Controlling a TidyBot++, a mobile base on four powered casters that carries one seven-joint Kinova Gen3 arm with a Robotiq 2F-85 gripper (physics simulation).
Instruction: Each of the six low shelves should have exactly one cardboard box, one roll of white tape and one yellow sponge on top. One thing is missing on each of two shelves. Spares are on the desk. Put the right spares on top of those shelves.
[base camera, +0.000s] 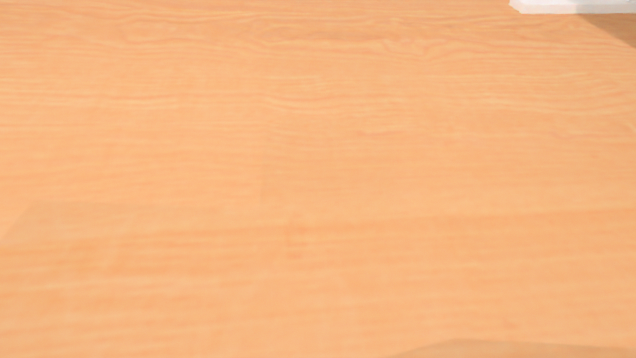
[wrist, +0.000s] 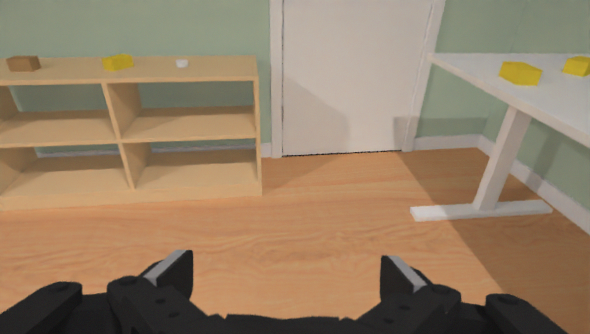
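Observation:
My gripper (wrist: 286, 273) is open and empty in the wrist view, facing across the room above the floor. A low wooden shelf (wrist: 220, 71) stands at the left against the wall. On its top, from left to right, are a brown cardboard box (wrist: 23, 63), a yellow sponge (wrist: 118, 62) and a small white roll of tape (wrist: 182, 63). The white desk (wrist: 480, 80) is at the right. One yellow sponge (wrist: 520, 73) lies near its edge, and another yellow sponge (wrist: 578, 66) lies farther right, partly cut by the view. The other shelves do not show.
A closed white door (wrist: 350, 80) is in the back wall between shelf and desk. The desk's white leg (wrist: 501, 160) stands on a long foot (wrist: 450, 212) on the wooden floor (wrist: 300, 225) (base camera: 300, 175). A white foot-like piece (base camera: 550, 7) shows at the base view's top right.

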